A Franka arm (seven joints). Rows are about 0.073 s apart.
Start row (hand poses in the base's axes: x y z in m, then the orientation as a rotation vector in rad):
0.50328 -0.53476 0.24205 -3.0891 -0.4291 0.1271
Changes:
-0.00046 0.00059 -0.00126 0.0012 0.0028 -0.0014
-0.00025 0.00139 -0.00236 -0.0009 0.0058 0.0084
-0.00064 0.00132 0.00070 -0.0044 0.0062 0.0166
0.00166 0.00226 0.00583 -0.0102 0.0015 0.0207
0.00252 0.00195 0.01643 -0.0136 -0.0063 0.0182
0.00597 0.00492 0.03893 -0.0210 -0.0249 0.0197
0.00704 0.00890 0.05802 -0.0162 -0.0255 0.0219
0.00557 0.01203 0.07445 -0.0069 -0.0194 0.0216
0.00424 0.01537 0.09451 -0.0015 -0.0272 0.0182
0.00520 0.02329 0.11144 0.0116 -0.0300 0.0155
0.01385 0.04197 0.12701 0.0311 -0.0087 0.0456
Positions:
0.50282 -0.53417 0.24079 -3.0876 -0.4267 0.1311
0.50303 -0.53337 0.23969 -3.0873 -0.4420 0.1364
0.50264 -0.53344 0.24275 -3.0892 -0.4549 0.1381
0.50494 -0.53250 0.24788 -3.0950 -0.4619 0.1324
0.50580 -0.53281 0.25848 -3.1003 -0.4586 0.1211
0.50925 -0.52984 0.28098 3.1014 0.4608 -0.0939
0.51032 -0.52586 0.30007 3.1054 0.4652 -0.0921
0.50885 -0.52273 0.31650 -3.0956 -0.4638 0.0993
0.50752 -0.51939 0.33656 -3.0924 -0.4583 0.0858
0.50848 -0.51147 0.35349 -3.0805 -0.4532 0.0783
0.51713 -0.49279 0.36906 -3.0516 -0.4971 0.1067

